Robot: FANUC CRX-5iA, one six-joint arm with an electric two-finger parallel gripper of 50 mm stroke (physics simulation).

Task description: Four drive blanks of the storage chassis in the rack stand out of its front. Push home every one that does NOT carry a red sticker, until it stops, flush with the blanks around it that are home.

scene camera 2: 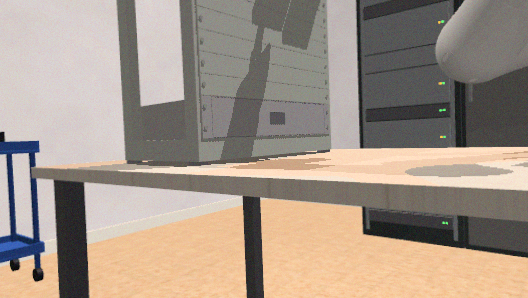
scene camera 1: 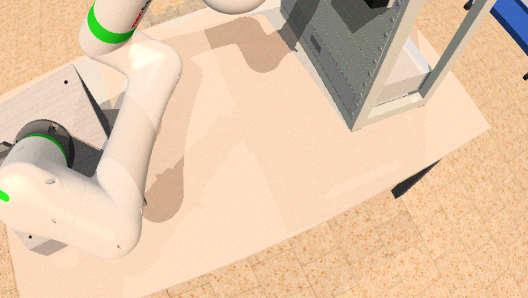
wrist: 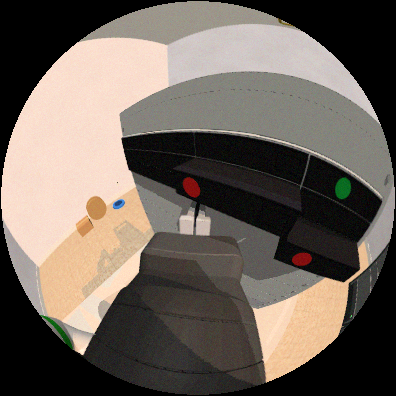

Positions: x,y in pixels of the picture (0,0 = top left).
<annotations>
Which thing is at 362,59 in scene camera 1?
A rack.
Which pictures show the rack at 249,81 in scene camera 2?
Scene camera 2, scene camera 1 and the wrist view: all of them.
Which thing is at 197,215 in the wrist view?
The gripper.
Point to a rack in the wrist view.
284,165
</annotations>
